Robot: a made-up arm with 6 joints.
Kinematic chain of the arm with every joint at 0, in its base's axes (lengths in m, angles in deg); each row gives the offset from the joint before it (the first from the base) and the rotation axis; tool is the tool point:
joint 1: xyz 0 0 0.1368 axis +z
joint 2: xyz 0 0 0 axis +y
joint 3: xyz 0 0 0.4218 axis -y
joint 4: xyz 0 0 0 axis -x
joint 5: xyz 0.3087 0 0 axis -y
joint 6: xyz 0 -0.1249 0 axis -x
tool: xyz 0 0 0
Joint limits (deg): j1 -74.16..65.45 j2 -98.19..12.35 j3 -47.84..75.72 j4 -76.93..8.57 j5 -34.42..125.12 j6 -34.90..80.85
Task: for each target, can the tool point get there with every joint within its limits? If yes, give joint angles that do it. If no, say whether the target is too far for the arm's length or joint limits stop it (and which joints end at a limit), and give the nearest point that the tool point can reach.
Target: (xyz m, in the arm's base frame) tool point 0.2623 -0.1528 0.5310
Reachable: yes | joints -5.94 -4.20 -8.58 -1.35 27.47 58.90
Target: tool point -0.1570 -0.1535 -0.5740
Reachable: no: joint limits stop it (at a limit: joint 1, joint 2, joint 3) | nearest point -0.0014 -0.1475 0.2224 | short by 0.812 m
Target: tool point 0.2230 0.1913 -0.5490
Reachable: no: joint limits stop it (at a limit: joint 2, joint 4) | nearest point 0.1153 0.0989 0.2223 | short by 0.784 m
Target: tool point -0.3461 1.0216 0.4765
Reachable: no: too far | nearest point -0.3083 0.6341 0.3557 | short by 0.408 m
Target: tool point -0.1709 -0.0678 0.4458
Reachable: yes | joints -14.85 -72.78 -25.88 -28.94 -5.28 39.45
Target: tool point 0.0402 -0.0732 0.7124
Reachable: yes | joints 10.29 -30.87 27.82 -50.65 29.44 -16.26
